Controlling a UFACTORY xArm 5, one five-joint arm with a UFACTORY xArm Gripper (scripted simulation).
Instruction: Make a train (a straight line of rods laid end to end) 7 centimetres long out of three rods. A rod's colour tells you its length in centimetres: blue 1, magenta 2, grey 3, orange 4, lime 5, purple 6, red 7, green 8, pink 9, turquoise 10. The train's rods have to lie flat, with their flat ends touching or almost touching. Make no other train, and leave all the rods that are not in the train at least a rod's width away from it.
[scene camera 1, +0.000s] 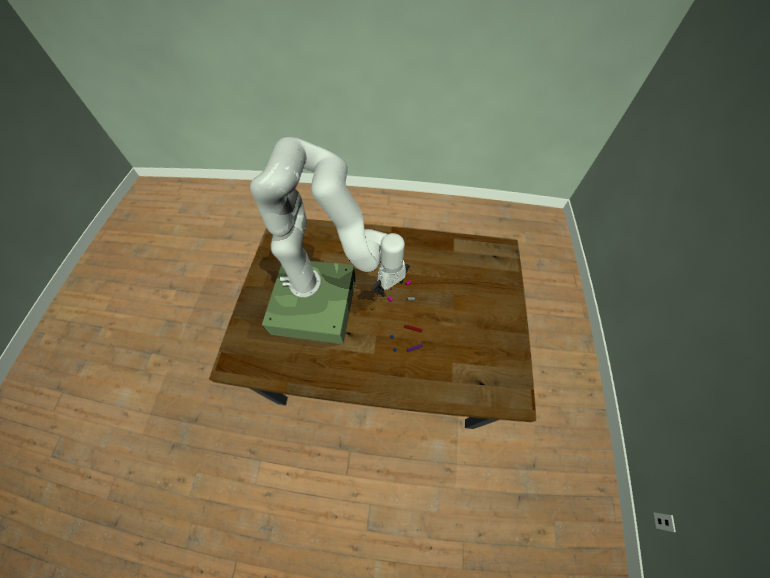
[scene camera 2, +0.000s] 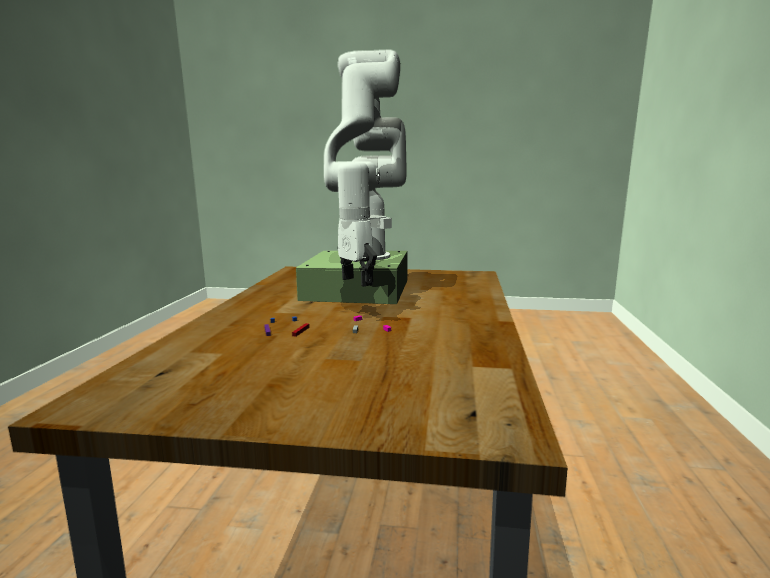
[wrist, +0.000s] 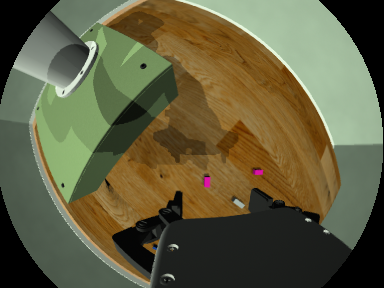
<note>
I see my gripper (scene camera 2: 357, 282).
My gripper shows as well in the wrist view (wrist: 217, 201).
</note>
